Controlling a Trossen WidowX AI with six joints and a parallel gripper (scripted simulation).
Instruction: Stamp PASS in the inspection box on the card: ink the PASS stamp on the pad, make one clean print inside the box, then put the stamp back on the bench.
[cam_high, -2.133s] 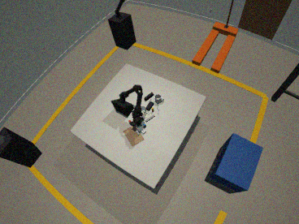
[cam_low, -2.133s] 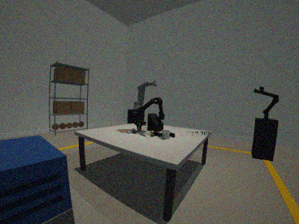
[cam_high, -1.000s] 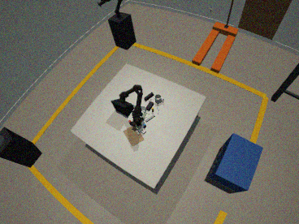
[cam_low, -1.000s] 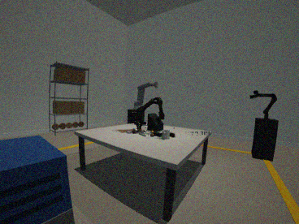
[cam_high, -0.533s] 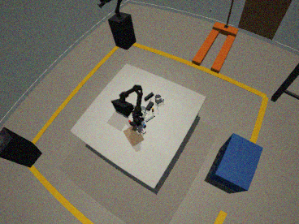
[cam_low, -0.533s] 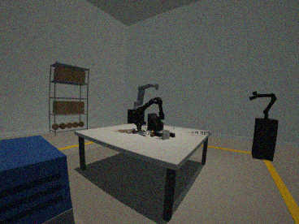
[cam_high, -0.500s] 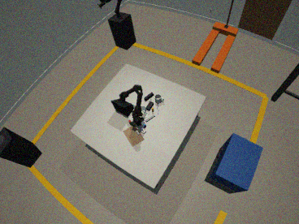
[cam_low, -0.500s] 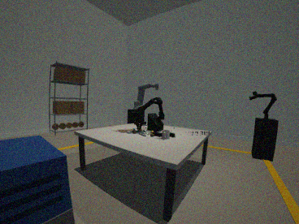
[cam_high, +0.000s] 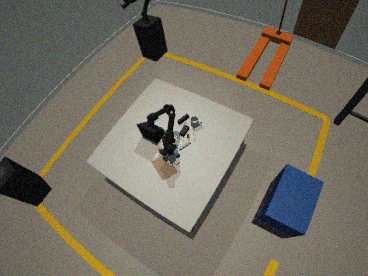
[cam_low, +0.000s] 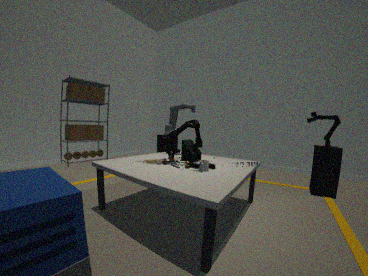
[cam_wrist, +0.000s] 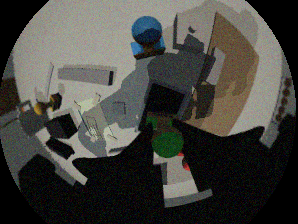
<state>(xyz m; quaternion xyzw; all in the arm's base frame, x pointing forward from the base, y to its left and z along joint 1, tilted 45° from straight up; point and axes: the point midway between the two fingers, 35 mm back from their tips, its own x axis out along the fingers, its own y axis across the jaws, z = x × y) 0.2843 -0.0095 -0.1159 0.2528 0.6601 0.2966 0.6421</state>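
Now: the dark ink pad 4 cm below my gripper tip. The rest, counted from my gripper tip: blue stamp 10 cm ahead, 2 cm below, 1 cm to the left; then green stamp right at my gripper tip; then light cylinder 8 cm behind, 5 cm to the left, 3 cm below.
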